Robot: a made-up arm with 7 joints.
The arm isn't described. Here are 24 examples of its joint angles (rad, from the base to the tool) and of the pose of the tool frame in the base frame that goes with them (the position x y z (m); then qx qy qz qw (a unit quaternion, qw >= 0)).
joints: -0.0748 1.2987 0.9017 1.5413 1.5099 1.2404 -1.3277
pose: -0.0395 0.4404 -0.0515 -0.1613 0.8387 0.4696 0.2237
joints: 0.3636 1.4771 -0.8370 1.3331 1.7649 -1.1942 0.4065
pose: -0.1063 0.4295 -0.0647 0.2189 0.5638 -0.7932 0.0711
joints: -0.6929 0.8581 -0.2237 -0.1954 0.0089 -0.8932 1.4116
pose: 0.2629 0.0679 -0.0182 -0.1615 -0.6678 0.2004 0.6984
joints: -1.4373 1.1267 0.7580 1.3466 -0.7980 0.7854 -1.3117
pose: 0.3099 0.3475 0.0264 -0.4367 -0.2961 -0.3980 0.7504
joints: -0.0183 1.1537 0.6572 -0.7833 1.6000 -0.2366 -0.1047
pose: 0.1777 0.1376 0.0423 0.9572 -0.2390 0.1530 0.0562
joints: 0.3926 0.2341 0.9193 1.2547 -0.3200 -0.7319 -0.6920
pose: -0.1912 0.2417 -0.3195 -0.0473 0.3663 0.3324 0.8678
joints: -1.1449 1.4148 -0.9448 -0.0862 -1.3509 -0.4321 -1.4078
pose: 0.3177 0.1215 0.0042 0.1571 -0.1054 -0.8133 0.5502
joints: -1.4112 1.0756 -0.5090 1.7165 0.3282 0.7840 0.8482
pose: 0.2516 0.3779 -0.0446 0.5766 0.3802 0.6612 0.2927
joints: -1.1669 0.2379 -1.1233 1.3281 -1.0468 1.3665 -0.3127
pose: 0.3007 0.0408 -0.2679 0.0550 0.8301 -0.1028 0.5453
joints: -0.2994 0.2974 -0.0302 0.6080 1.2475 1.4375 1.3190
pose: 0.1811 0.1854 -0.2960 0.8655 0.1048 0.4805 0.0947
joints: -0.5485 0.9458 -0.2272 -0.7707 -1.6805 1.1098 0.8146
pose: 0.1845 0.0267 -0.0655 0.1293 0.3244 -0.2543 0.9019
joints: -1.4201 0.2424 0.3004 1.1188 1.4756 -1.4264 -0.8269
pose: 0.3932 -0.0054 -0.0472 0.6734 -0.2479 -0.6072 0.3412
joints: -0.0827 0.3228 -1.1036 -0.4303 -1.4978 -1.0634 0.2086
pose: 0.1116 -0.0642 -0.1938 -0.7147 0.0748 0.0120 0.6953
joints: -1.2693 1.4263 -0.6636 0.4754 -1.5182 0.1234 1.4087
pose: 0.3410 0.2450 0.0760 -0.0675 -0.0420 0.6635 0.7440
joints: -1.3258 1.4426 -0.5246 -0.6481 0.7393 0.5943 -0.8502
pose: 0.2201 0.0515 0.1388 0.8626 -0.1000 0.0390 0.4943
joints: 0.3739 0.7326 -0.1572 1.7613 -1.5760 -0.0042 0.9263
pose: -0.2357 0.3319 -0.2238 0.2232 0.4532 0.8611 0.0574
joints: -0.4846 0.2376 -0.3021 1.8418 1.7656 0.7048 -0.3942
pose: 0.0853 0.1881 -0.3847 0.7028 0.6407 -0.3087 0.0138
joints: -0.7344 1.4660 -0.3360 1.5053 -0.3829 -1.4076 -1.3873
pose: 0.1746 0.3977 0.0090 0.6114 0.2332 -0.3817 0.6527
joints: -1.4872 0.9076 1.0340 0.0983 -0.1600 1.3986 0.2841
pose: 0.2019 0.3141 0.1421 -0.3075 -0.0623 0.3742 0.8727
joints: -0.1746 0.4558 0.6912 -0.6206 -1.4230 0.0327 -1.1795
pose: 0.1777 0.2036 -0.0241 -0.0736 -0.4983 -0.5232 0.6874
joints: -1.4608 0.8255 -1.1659 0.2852 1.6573 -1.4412 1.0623
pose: 0.3325 0.0237 -0.0964 0.4399 -0.5816 -0.6707 0.1357
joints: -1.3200 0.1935 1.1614 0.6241 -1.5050 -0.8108 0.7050
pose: 0.3516 0.2224 -0.0870 -0.8593 -0.1864 0.4652 0.1020
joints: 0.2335 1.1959 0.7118 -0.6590 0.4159 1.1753 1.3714
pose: 0.1632 0.2425 0.0285 0.5563 -0.2881 0.7498 0.2131
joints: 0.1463 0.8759 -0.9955 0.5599 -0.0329 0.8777 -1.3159
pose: -0.0531 0.2417 -0.3479 -0.0669 0.9260 -0.3381 0.1542
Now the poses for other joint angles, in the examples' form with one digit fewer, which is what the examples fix.
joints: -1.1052 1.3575 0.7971 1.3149 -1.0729 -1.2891 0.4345
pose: 0.121 0.419 0.064 -0.221 -0.693 0.640 0.247
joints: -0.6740 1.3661 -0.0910 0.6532 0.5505 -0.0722 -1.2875
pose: 0.287 0.340 0.003 0.555 0.551 -0.233 0.578
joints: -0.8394 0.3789 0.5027 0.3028 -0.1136 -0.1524 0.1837
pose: 0.343 0.196 -0.058 -0.005 -0.264 0.264 0.928
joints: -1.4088 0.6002 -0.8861 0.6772 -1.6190 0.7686 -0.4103
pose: 0.395 -0.008 -0.081 -0.194 0.362 -0.468 0.783
